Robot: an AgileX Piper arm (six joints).
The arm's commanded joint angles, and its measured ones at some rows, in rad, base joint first. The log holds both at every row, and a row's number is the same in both.
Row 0, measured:
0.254 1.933 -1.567 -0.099 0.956 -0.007
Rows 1 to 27, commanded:
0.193 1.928 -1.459 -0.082 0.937 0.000
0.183 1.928 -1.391 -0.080 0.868 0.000
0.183 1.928 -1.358 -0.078 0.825 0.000
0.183 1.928 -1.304 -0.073 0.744 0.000
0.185 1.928 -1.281 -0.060 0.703 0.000
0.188 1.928 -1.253 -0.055 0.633 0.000
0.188 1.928 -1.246 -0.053 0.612 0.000
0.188 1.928 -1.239 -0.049 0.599 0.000
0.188 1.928 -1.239 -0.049 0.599 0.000
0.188 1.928 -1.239 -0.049 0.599 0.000
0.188 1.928 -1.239 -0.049 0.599 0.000
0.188 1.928 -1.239 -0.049 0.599 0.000
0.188 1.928 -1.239 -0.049 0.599 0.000
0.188 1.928 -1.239 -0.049 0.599 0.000
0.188 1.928 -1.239 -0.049 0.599 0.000
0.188 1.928 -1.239 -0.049 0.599 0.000
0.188 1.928 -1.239 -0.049 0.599 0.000
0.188 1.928 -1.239 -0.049 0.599 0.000
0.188 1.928 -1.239 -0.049 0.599 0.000
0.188 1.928 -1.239 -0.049 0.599 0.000
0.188 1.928 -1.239 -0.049 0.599 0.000
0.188 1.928 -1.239 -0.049 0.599 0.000
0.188 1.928 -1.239 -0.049 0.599 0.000
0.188 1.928 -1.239 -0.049 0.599 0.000
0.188 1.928 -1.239 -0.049 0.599 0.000
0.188 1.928 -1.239 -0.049 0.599 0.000
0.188 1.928 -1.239 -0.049 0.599 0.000
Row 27, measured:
0.188 1.933 -1.243 -0.054 0.612 0.000
